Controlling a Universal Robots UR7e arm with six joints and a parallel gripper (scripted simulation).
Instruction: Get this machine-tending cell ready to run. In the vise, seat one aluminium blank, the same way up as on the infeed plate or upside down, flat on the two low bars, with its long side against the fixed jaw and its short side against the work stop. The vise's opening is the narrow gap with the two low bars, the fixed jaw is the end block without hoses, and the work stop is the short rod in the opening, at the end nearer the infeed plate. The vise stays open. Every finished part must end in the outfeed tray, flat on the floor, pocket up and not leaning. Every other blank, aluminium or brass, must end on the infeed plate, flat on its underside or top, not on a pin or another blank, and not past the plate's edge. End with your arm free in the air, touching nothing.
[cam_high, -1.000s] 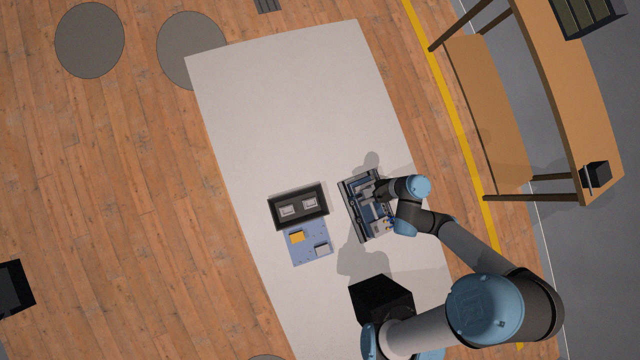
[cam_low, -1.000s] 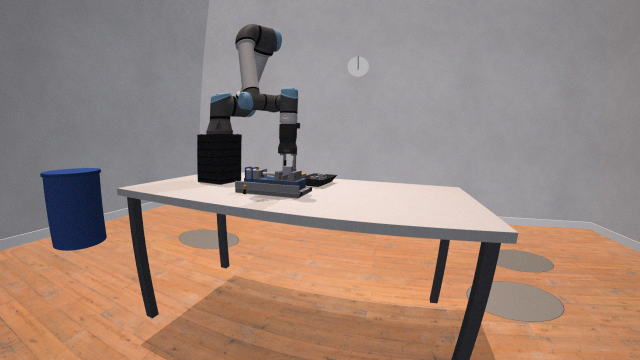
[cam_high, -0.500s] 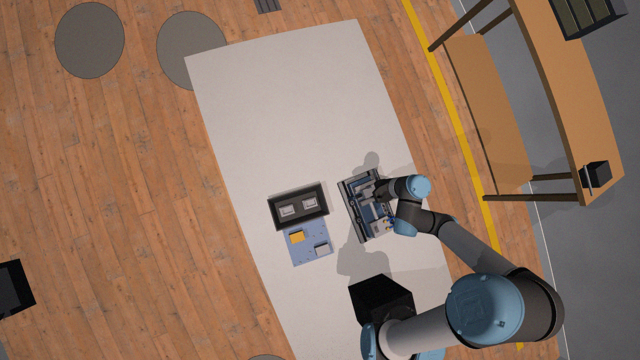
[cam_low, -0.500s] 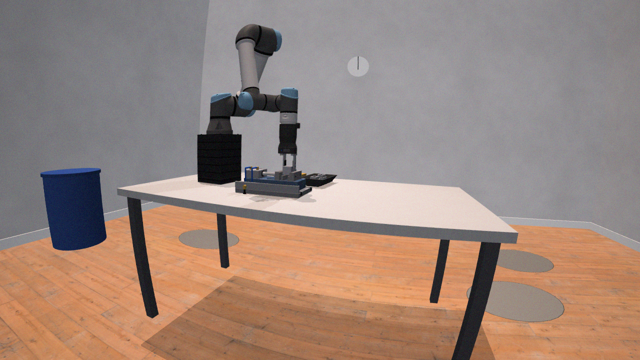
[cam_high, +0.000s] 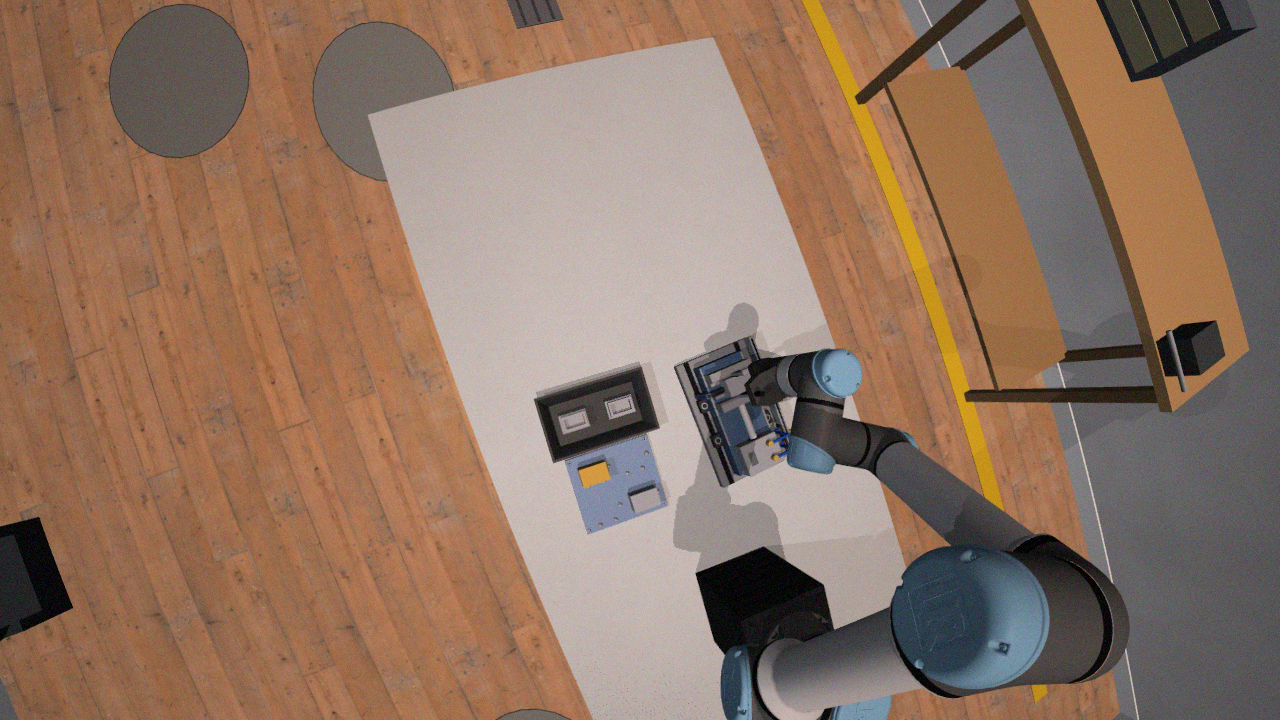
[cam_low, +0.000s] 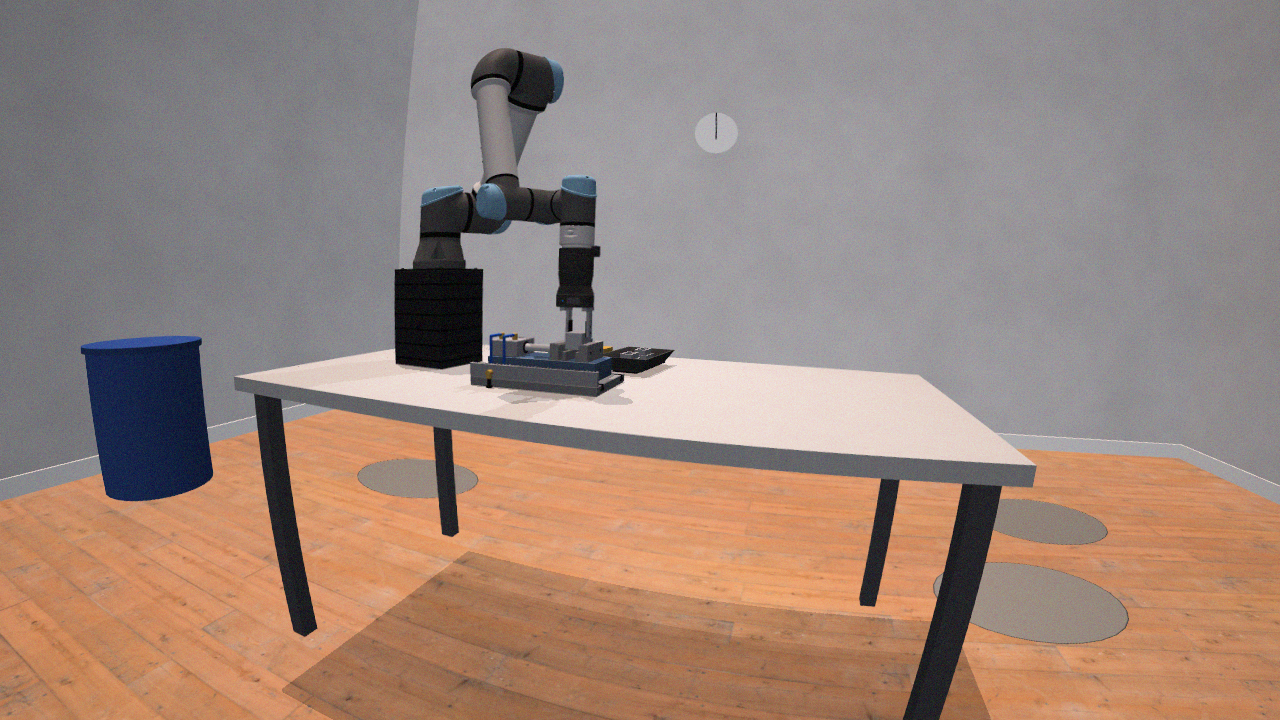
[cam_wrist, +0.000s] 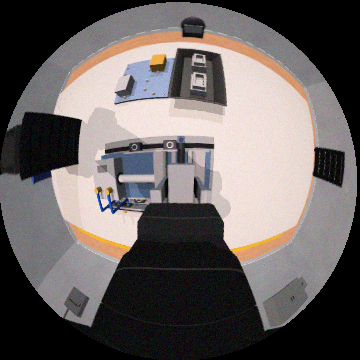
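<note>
Now: the vise 90 mm below my hand, 70 mm behind it and 10 mm to the right of it. Round my hand: brass blank 330 mm to the left, 130 mm behind, 100 mm below.
</note>
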